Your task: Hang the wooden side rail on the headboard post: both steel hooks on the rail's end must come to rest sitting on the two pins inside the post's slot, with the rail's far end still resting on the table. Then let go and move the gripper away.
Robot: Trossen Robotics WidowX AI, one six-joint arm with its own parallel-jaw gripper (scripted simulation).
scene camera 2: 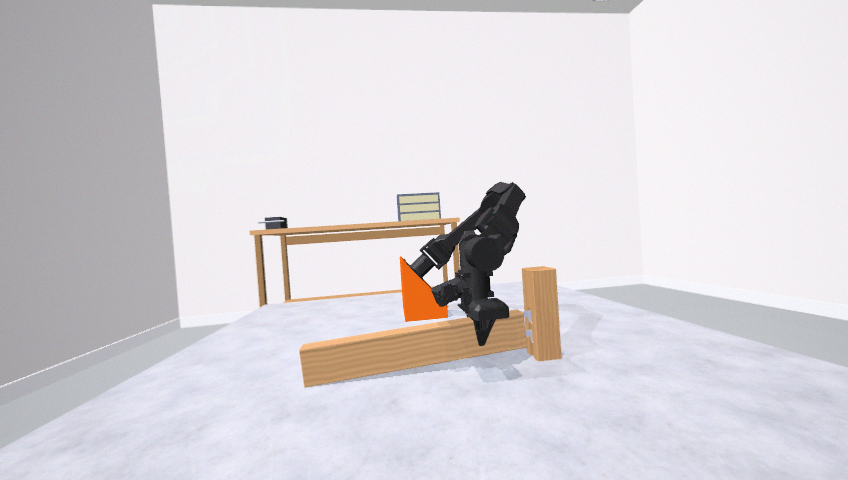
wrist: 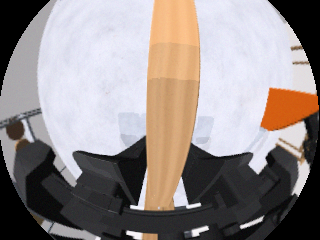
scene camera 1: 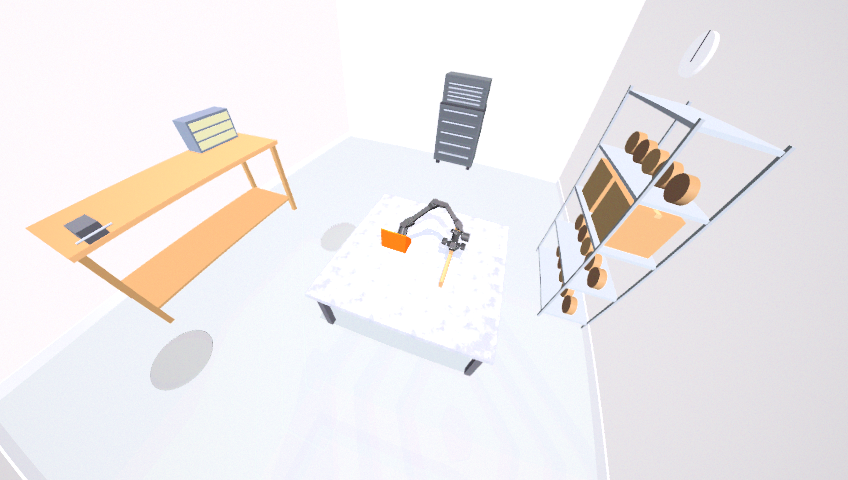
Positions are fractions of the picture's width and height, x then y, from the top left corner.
Labels:
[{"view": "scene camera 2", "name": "my gripper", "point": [0.57,0.71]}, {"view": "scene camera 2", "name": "wooden side rail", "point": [0.39,0.75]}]

